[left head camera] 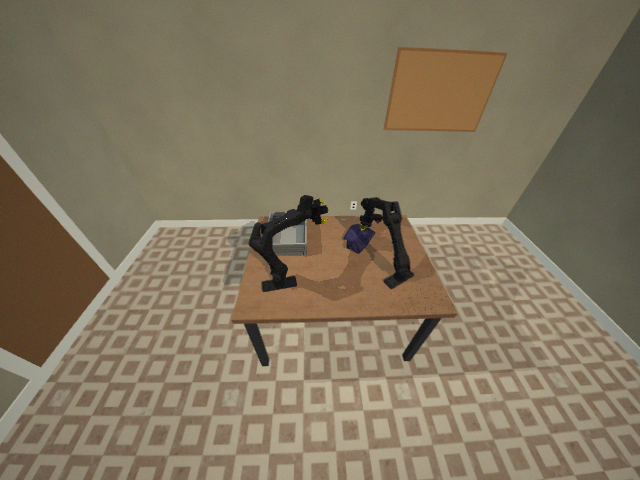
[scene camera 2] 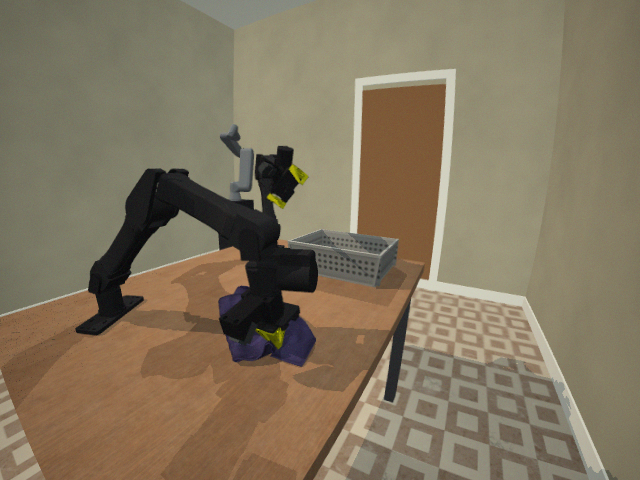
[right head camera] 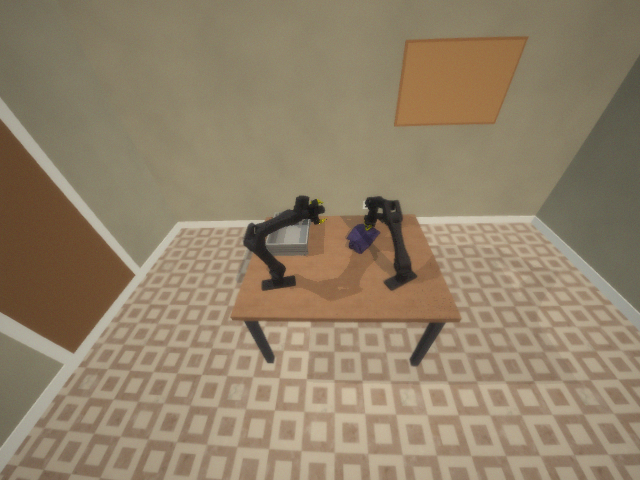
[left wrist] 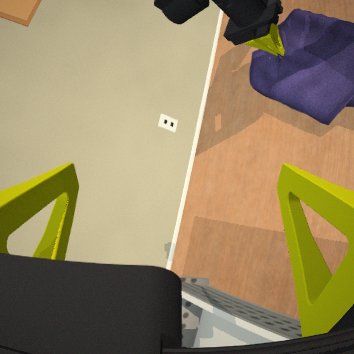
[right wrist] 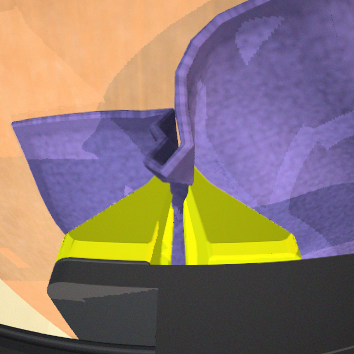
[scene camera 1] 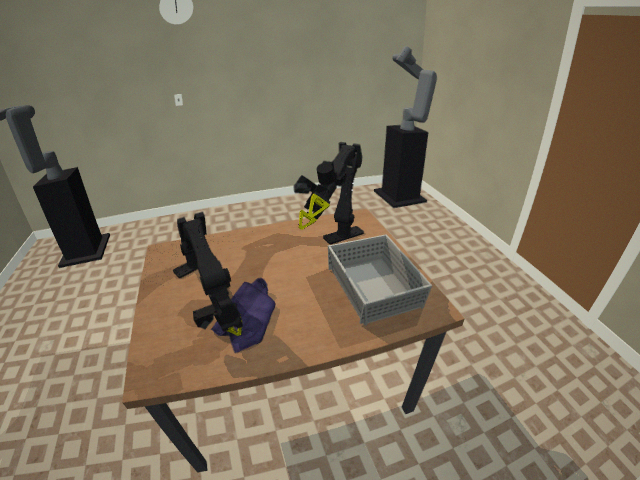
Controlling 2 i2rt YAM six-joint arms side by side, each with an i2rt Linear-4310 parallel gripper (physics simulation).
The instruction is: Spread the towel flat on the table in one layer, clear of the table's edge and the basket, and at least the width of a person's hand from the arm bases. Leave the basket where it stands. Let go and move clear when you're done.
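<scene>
The purple towel lies crumpled and folded on the table. My right gripper is shut on the towel near its edge, low over the table; the pinched cloth stands up in small folds at the fingertips. My left gripper is open and empty, raised above the table away from the towel. The grey basket stands upright, apart from the towel. The towel's underside is hidden.
The left arm base and right arm base sit on the table. In scene camera 1, the table's near edge runs in front of towel and basket. Two grey arms on black pedestals stand behind the table.
</scene>
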